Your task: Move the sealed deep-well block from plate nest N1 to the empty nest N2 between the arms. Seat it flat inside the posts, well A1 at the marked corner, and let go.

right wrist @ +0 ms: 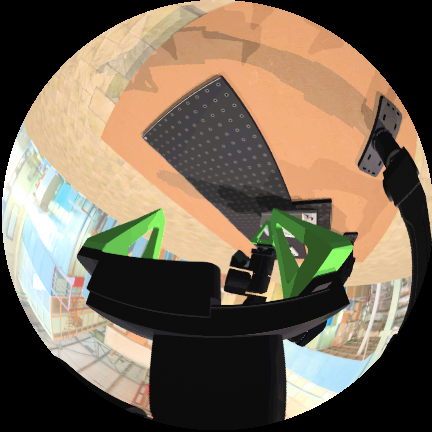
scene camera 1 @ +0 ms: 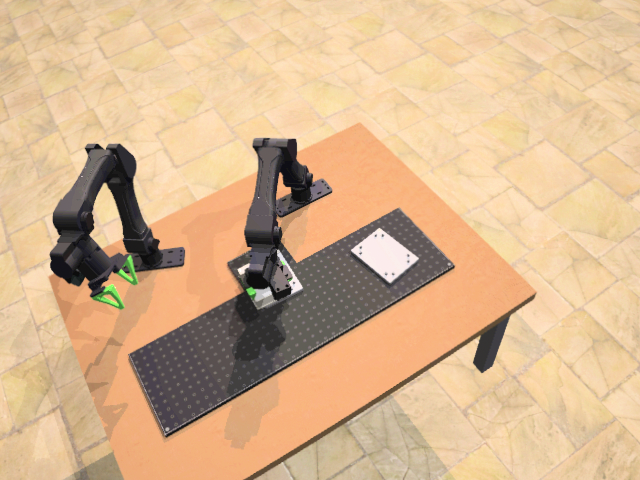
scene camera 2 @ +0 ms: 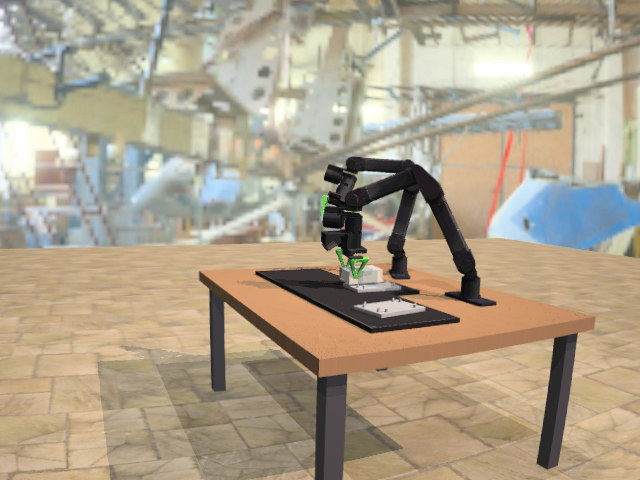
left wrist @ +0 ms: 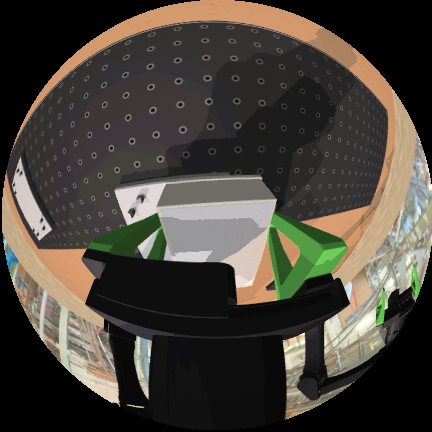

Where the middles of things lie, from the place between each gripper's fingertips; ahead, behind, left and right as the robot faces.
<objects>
Right now the white block [left wrist: 224,218] is 33 cm to the left of my right hand, 17 cm below it and 1 cm ahead of it. Also, from my right hand: white nest plate [left wrist: 137,199] (37 cm to the left, 20 cm below, 1 cm behind).
I see my left gripper 4 cm past the white block. Round my left hand: white nest plate (6 cm behind, 4 cm to the left, 3 cm below).
</objects>
